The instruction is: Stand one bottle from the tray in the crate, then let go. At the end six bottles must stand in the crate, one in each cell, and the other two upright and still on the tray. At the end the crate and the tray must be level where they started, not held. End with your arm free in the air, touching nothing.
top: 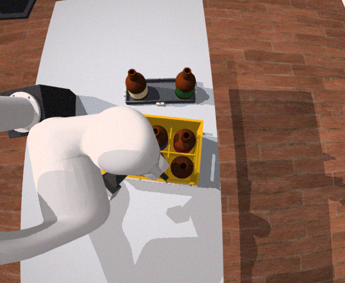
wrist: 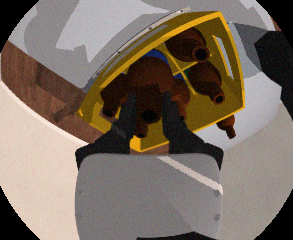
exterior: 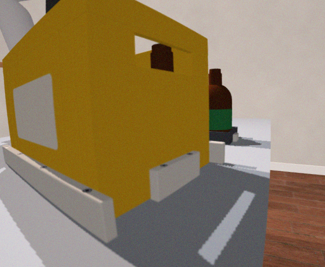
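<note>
Now: hand 13 cm above the crate and 4 cm to the right of it. From my hand the other things lie so: cream-labelled bottle: 28 cm to the left, 13 cm below, 10 cm behind; then green-label bottle: 31 cm to the left, 13 cm below, 8 cm ahead; then dark tray: 30 cm to the left, 21 cm below, 2 cm behind.
</note>
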